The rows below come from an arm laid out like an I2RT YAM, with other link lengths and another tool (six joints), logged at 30 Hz.
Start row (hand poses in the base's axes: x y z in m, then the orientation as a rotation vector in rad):
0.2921 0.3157 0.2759 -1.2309 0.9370 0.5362
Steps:
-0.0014 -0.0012 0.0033 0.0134 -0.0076 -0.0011
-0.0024 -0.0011 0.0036 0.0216 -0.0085 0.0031
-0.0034 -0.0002 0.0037 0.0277 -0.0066 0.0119
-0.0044 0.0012 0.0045 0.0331 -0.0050 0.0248
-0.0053 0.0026 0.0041 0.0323 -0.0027 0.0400
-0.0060 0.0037 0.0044 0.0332 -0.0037 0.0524
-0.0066 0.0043 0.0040 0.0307 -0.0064 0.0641
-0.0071 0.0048 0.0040 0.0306 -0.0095 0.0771
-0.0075 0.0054 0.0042 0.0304 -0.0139 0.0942
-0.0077 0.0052 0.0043 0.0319 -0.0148 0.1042
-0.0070 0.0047 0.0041 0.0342 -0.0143 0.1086
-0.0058 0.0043 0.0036 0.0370 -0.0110 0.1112
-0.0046 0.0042 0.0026 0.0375 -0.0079 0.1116
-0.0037 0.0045 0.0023 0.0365 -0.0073 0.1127
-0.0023 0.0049 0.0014 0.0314 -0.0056 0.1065
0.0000 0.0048 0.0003 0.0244 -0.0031 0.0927
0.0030 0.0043 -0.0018 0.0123 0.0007 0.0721
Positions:
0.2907 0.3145 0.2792 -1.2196 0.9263 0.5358
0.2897 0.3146 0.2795 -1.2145 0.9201 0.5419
0.2887 0.3155 0.2796 -1.2133 0.9144 0.5525
0.2877 0.3169 0.2804 -1.2149 0.9063 0.5660
0.2868 0.3183 0.2800 -1.2231 0.8998 0.5791
0.2861 0.3194 0.2803 -1.2288 0.8914 0.5886
0.2855 0.3200 0.2799 -1.2375 0.8833 0.5950
0.2850 0.3205 0.2799 -1.2448 0.8731 0.6031
0.2846 0.3211 0.2801 -1.2544 0.8594 0.6135
0.2844 0.3209 0.2802 -1.2582 0.8522 0.6214
0.2851 0.3204 0.2800 -1.2582 0.8491 0.6261
0.2863 0.3200 0.2795 -1.2565 0.8493 0.6315
0.2875 0.3199 0.2785 -1.2557 0.8515 0.6340
0.2884 0.3202 0.2782 -1.2571 0.8517 0.6349
0.2898 0.3206 0.2773 -1.2583 0.8587 0.6291
0.2921 0.3205 0.2762 -1.2573 0.8715 0.6172
0.2951 0.3200 0.2741 -1.2571 0.8913 0.5986

